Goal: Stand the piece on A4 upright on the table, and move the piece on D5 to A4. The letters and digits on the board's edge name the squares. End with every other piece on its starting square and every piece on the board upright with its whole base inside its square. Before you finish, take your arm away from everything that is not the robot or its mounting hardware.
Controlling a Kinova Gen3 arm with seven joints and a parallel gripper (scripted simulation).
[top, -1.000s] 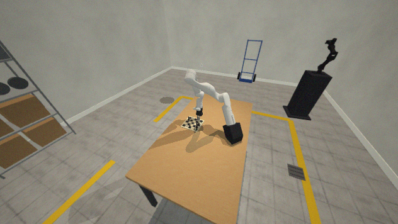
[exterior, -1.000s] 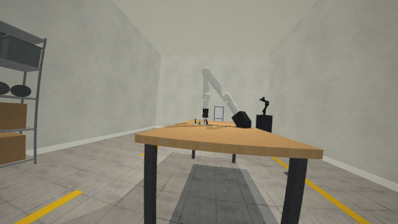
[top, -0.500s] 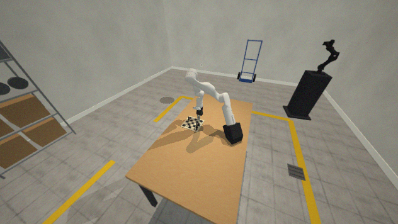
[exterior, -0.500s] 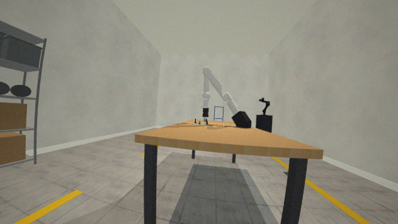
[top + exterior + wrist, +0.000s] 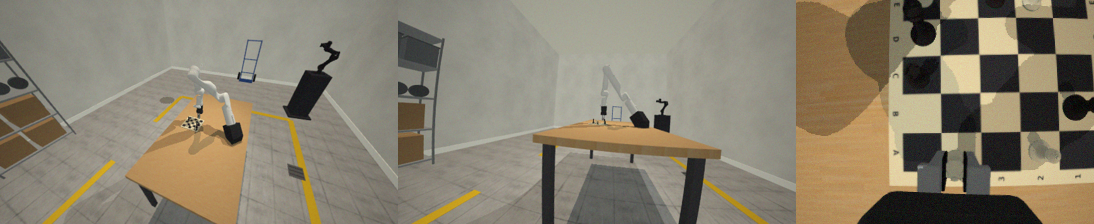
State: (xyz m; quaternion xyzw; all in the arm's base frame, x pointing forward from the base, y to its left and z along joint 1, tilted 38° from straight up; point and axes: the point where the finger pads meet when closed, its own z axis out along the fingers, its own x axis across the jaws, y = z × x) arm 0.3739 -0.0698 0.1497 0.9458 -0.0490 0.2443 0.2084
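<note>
Now: hand 6 cm short of the small chessboard, 7 cm to the right of it and 6 cm above it. From my hand the other things lie so: black piece 12 cm ahead, 2 cm to the left, 3 cm below.
</note>
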